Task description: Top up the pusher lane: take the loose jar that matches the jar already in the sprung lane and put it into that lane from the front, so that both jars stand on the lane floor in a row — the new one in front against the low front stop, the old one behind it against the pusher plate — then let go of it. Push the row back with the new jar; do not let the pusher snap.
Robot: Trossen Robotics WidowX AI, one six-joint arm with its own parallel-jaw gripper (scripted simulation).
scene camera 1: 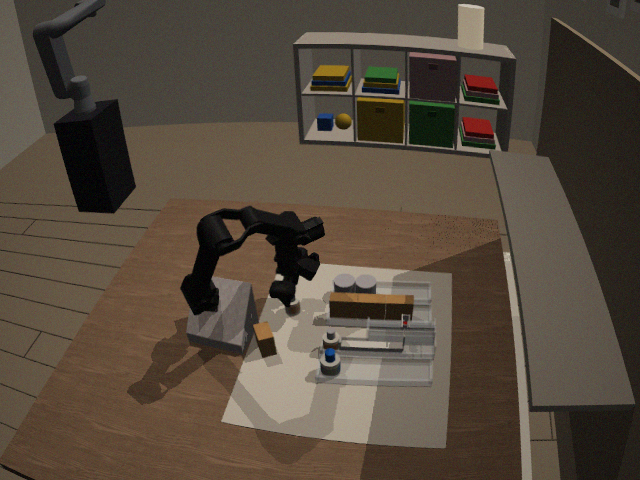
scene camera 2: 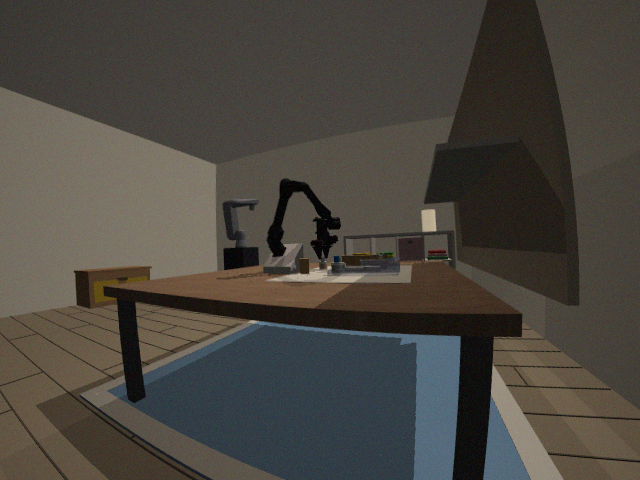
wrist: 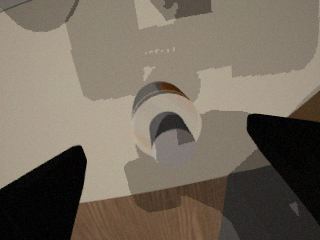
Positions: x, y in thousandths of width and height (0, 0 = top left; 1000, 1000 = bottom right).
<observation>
My gripper (scene camera 1: 455, 616) is open and holds nothing.
My gripper is seen too in the wrist view (wrist: 527, 573).
</observation>
